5 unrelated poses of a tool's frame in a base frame.
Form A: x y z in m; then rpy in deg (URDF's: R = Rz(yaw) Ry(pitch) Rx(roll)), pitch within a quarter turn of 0, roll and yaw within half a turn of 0.
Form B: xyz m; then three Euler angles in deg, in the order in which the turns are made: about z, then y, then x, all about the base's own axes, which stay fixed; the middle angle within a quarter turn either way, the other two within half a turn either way. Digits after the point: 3 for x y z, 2 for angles.
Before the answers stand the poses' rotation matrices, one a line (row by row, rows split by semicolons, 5 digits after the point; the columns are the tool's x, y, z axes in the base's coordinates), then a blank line. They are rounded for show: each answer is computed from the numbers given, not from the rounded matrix.
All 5 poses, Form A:
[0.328 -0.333 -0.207 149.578 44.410 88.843]
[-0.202 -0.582 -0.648 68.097 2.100 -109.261]
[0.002 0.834 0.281 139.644 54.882 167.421]
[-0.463 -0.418 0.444 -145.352 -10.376 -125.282]
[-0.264 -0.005 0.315 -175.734 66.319 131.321]
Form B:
0.01442 0.86930 0.49408; 0.71420 0.33686 -0.61354; -0.69979 0.36172 -0.61600
-0.32965 0.34094 -0.88039; -0.94339 -0.15515 0.29316; -0.03664 0.92719 0.37279
-0.56145 -0.35099 0.74938; 0.12528 0.85910 0.49624; -0.81797 0.37250 -0.43837
-0.56816 -0.73070 0.37852; -0.80297 0.39158 -0.44934; 0.18011 -0.55924 -0.80921
-0.26520 0.79392 0.54714; 0.30164 0.60729 -0.73499; -0.91580 -0.02988 -0.40053

[0.328 -0.333 -0.207 -89.05 29.61 135.11]
[-0.202 -0.582 -0.648 -134.04 -61.69 -38.18]
[0.002 0.834 0.281 147.99 48.54 -131.46]
[-0.463 -0.418 0.444 127.87 22.24 150.96]
[-0.264 -0.005 0.315 -108.47 33.17 118.59]

